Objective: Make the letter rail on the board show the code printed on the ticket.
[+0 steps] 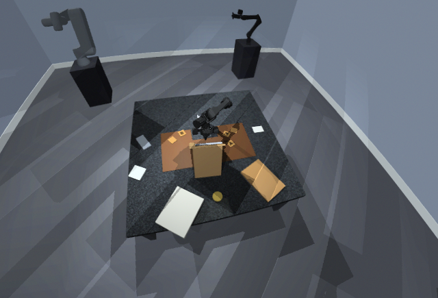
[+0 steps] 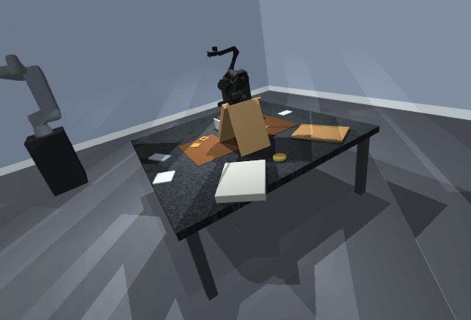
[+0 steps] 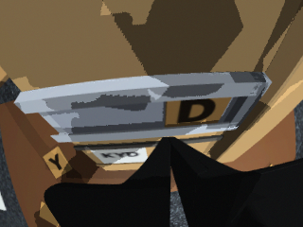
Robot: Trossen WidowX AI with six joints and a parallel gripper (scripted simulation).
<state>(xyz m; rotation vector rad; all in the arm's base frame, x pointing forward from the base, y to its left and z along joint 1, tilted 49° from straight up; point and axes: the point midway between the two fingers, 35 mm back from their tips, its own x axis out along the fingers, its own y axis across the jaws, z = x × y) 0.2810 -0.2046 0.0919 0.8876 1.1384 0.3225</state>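
My gripper tip is 110 mm above the white ticket, 70 mm to the right of it and 30 mm past it. From my gripper tip the other things lie so: white box 400 mm ahead, 300 mm to the right, 170 mm below; then brown mat 190 mm below, 120 mm behind, 50 mm to the left; then flat tan slab 370 mm ahead, 350 mm to the left, 180 mm below.
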